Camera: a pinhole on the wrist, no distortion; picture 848 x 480 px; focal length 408.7 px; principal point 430.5 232.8 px. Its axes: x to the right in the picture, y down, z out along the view. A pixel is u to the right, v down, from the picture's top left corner.
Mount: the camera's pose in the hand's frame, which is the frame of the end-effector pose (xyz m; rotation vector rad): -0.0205 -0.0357 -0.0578 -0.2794 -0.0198 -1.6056
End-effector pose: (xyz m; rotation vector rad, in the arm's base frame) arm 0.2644 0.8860 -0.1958 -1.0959 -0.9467 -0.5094
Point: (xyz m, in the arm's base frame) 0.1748 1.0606 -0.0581
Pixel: 551.3 327.1
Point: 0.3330 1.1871 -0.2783
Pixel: 196.4 175.6
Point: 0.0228 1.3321 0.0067
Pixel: 558.8 243.8
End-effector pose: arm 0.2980 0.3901 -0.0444 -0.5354 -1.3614 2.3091
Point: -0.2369 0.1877 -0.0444
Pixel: 344.3 430.4
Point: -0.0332 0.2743 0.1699
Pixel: 551.3 377.2
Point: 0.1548 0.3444 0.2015
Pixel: 730.6 314.9
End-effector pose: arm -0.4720 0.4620 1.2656 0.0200 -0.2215 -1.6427
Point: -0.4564 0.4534 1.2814
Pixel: 229.6 306.4
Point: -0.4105 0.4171 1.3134
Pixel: 119.3 385.4
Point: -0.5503 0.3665 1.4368
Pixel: 510.8 412.1
